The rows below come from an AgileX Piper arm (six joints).
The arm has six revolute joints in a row. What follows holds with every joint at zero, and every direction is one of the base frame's. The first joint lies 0.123 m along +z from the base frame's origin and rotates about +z. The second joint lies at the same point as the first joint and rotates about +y. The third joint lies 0.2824 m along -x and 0.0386 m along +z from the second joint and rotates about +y. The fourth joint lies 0.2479 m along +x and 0.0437 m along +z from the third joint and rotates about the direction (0.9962, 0, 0.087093). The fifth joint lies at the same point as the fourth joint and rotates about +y. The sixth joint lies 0.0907 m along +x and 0.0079 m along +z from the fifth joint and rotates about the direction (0.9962, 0, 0.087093). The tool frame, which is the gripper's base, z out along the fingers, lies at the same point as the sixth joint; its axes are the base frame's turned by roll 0, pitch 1.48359 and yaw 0 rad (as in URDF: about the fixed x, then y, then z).
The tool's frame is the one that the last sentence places.
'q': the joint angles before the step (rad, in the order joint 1, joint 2, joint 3, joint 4, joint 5, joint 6). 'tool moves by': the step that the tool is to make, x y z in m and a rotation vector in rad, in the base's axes. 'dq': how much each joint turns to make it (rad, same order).
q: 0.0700, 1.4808, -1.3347, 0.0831, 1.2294, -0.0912
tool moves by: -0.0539, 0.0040, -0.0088, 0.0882, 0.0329, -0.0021
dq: -0.0002, -0.1804, 0.2077, 0.0919, 0.0000, -0.0050
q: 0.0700, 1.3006, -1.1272, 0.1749, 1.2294, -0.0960
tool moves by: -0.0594, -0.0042, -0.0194, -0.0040, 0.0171, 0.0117
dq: -0.0003, -0.2092, 0.2286, 0.0003, 0.0000, -0.0126
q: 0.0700, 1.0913, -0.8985, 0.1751, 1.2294, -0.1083
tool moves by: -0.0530, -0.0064, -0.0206, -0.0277, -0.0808, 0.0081
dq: 0.0000, -0.2358, 0.2049, -0.0291, -0.0464, -0.0135
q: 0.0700, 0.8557, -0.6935, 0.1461, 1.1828, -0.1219
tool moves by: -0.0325, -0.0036, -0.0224, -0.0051, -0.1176, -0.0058
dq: -0.0002, -0.1905, 0.1597, -0.0103, -0.0862, -0.0063
